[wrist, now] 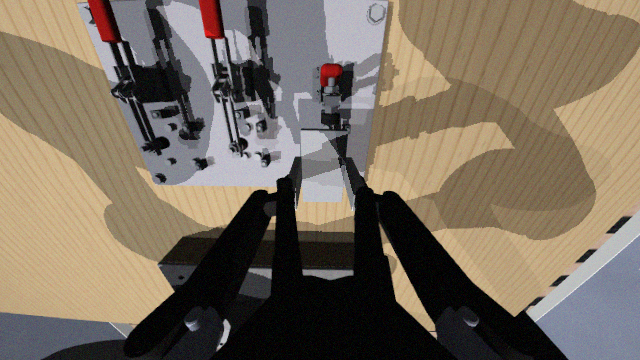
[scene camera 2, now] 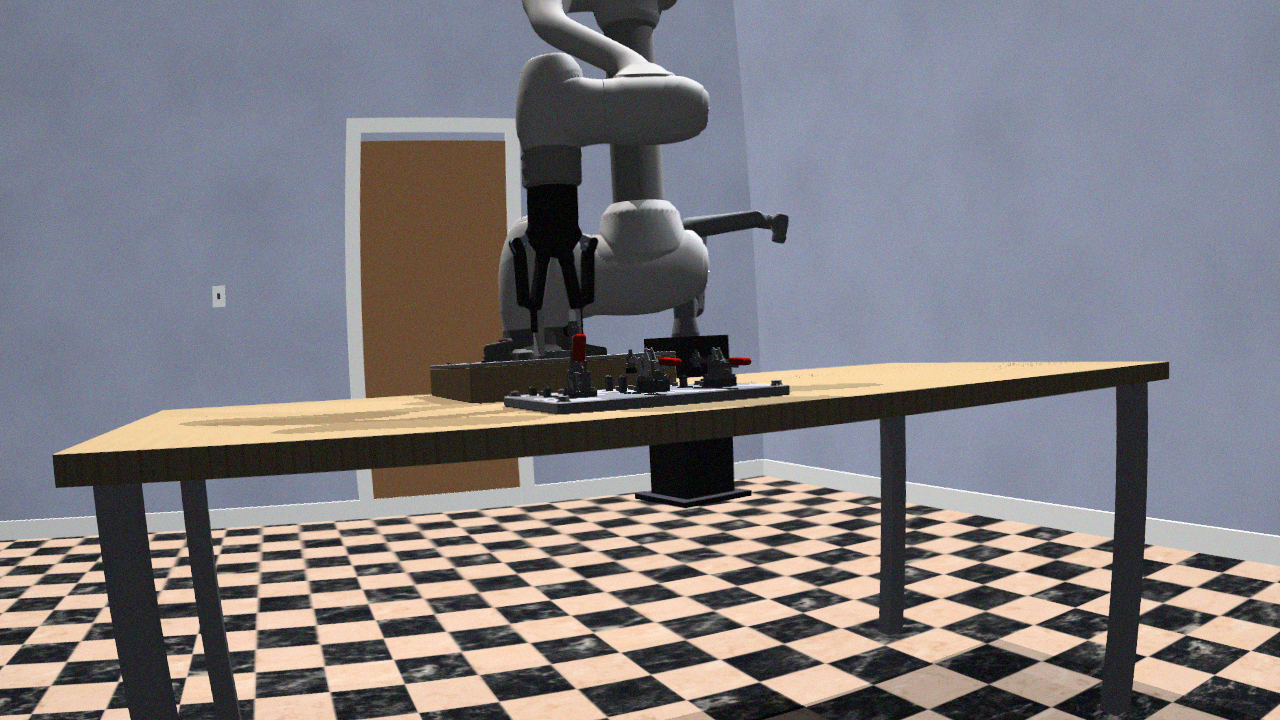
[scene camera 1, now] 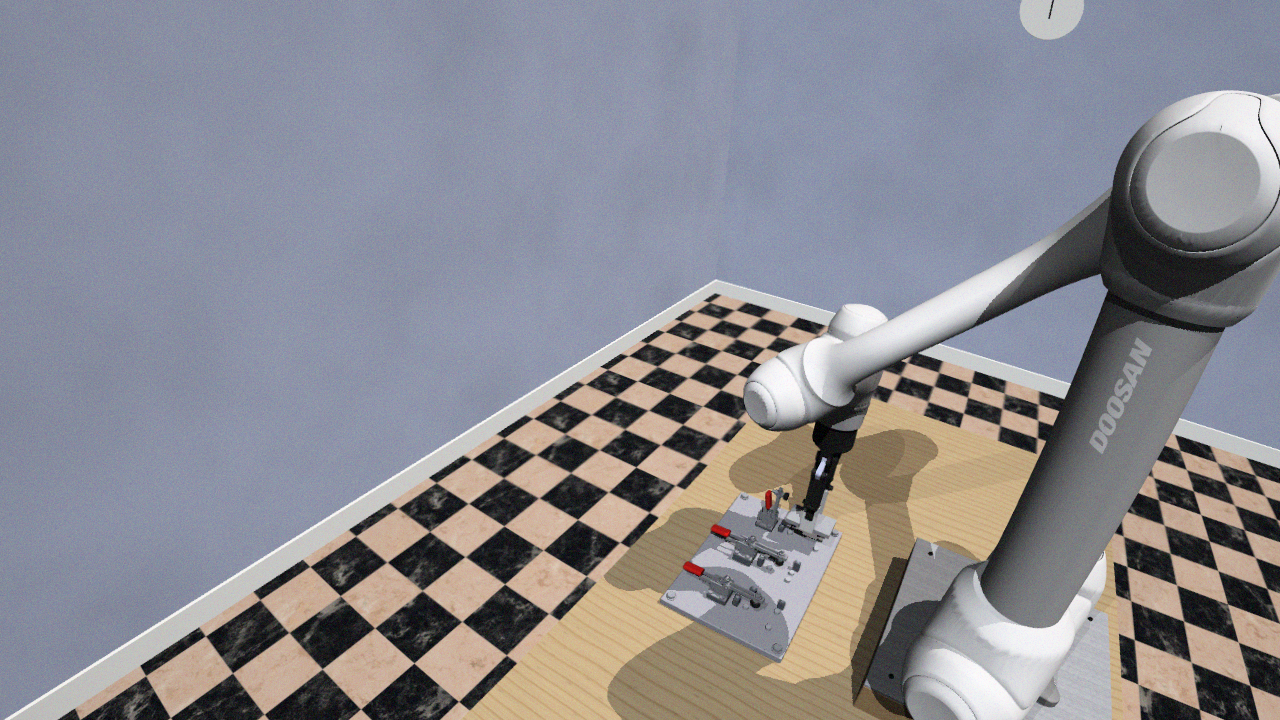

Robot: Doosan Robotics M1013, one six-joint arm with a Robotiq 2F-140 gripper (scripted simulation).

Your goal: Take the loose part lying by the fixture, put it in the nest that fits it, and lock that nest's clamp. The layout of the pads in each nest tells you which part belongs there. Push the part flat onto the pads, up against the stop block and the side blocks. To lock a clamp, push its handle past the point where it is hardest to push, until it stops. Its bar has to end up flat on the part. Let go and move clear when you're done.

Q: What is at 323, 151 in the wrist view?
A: A loose part.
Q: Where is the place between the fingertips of my gripper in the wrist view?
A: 323, 167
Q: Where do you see a grey fixture plate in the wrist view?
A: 282, 50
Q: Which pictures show my gripper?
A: The wrist view, scene camera 2 and scene camera 1: all of them.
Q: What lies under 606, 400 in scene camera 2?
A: A grey fixture plate.
